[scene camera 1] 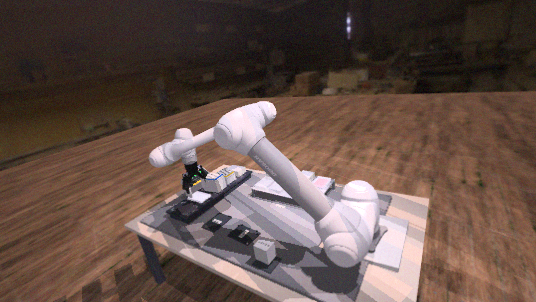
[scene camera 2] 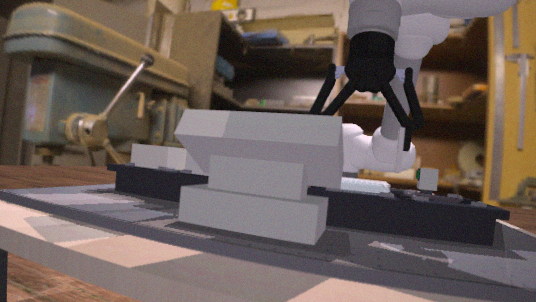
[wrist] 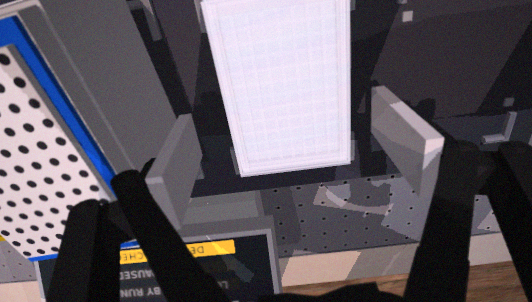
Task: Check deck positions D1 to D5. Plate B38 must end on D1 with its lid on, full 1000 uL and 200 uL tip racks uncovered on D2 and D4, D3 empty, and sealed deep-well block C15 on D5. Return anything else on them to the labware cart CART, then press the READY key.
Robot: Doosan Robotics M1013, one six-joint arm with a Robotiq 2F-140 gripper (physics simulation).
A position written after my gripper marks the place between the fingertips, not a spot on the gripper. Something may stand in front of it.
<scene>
My gripper (scene camera 2: 359, 168) is open and holds nothing.
My gripper shows as well in the wrist view (wrist: 283, 122).
</scene>
